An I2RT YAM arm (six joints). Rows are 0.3 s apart.
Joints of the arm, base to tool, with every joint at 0 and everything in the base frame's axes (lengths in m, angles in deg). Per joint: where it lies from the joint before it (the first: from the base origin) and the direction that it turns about. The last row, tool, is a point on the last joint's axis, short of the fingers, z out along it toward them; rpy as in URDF.
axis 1: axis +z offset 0 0 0.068
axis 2: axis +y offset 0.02 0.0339 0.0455
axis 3: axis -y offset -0.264 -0.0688 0
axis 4: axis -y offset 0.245 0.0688 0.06
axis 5: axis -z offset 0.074 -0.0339 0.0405
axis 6: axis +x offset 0.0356 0 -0.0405
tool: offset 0 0 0 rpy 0 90 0
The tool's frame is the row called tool.
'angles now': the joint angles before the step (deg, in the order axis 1, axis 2, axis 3, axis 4, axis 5, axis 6). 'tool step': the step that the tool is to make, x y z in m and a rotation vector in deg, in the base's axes. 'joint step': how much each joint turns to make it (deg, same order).
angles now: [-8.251, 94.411, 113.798, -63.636, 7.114, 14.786]
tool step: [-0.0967, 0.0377, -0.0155, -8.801, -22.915, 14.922]
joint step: [5.088, -31.480, -38.484, 31.593, -4.965, -10.689]
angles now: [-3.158, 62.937, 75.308, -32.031, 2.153, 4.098]
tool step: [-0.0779, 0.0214, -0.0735, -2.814, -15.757, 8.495]
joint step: [6.031, -27.128, -32.673, 21.370, -1.881, -3.214]
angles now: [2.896, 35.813, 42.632, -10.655, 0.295, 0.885]
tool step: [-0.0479, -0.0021, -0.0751, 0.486, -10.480, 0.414]
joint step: [0.055, -24.388, -22.668, 8.771, -0.360, -0.040]
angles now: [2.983, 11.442, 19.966, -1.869, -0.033, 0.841]
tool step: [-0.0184, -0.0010, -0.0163, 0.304, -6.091, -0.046]
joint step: [-0.016, -11.265, -5.294, 0.128, 0.027, -0.017]
